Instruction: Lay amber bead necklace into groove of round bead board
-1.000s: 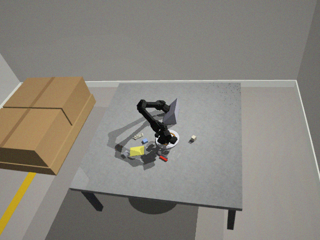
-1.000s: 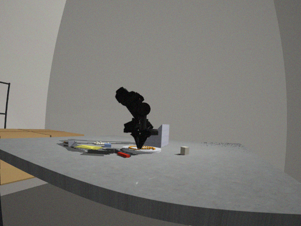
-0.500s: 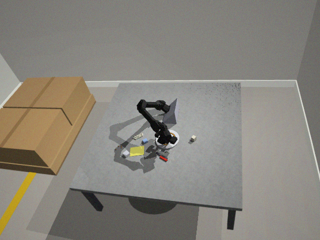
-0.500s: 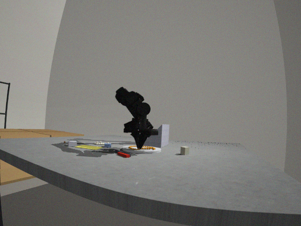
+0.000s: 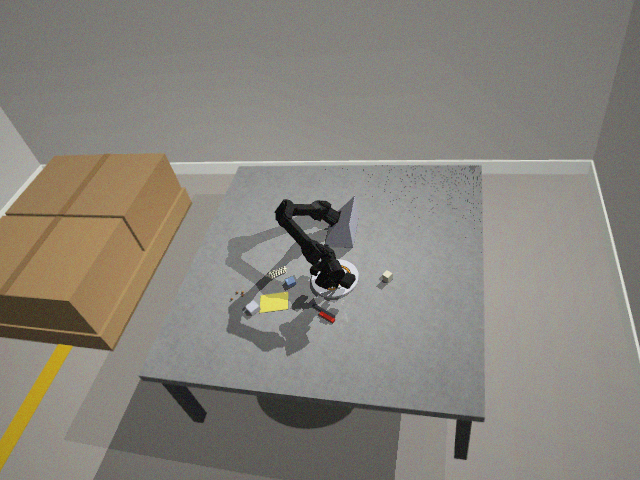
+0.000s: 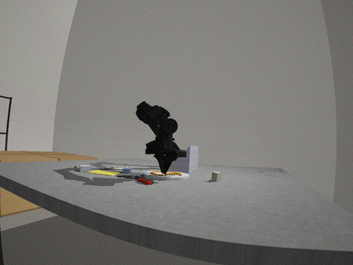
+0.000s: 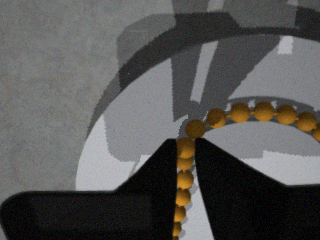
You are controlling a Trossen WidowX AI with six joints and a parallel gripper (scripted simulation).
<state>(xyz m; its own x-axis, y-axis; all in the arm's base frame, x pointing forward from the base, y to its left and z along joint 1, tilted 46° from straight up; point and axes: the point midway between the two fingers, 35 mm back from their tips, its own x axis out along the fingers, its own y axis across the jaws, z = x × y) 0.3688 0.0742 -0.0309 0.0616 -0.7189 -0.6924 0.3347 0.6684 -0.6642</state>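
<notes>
Now: gripper tip 60 mm past the round bead board, 20 mm to the left of it and 10 mm above it. Round my gripper tip: blue cube: 200 mm to the right, 20 mm behind, 10 mm below; cream cube: 200 mm to the left, 80 mm behind; red-handled tool: 120 mm ahead, 20 mm to the right, 20 mm below.
</notes>
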